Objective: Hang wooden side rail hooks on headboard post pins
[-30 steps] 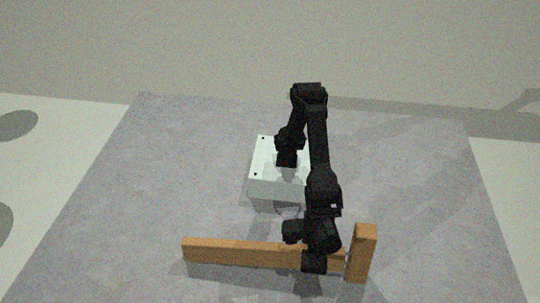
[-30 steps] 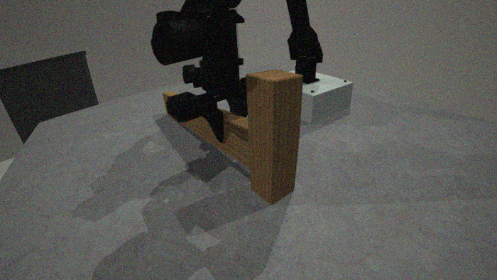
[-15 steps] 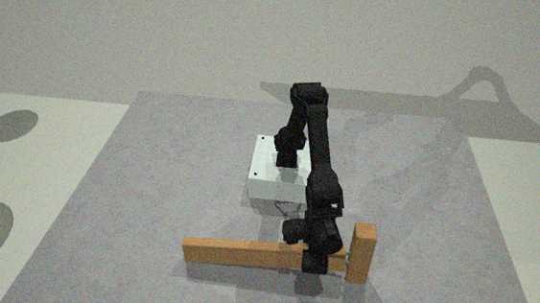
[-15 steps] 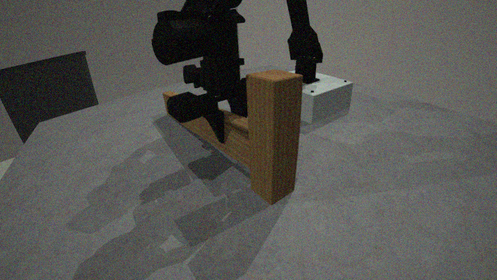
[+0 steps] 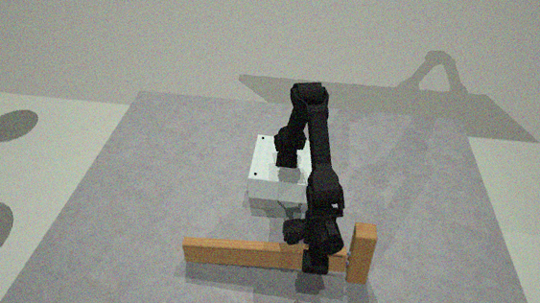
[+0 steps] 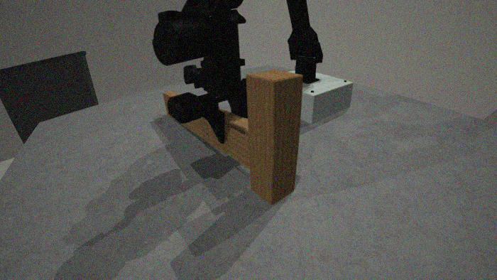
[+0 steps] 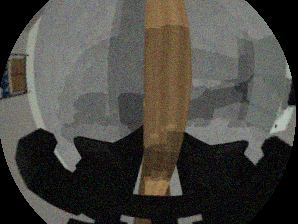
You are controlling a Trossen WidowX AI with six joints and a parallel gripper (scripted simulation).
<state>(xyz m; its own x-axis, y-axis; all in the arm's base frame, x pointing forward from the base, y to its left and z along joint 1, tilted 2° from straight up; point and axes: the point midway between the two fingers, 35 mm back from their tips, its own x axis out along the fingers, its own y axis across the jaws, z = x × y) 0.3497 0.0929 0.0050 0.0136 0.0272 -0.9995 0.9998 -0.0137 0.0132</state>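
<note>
The headboard post lies 110 mm to the left of my gripper tip and 40 mm above it.
</note>
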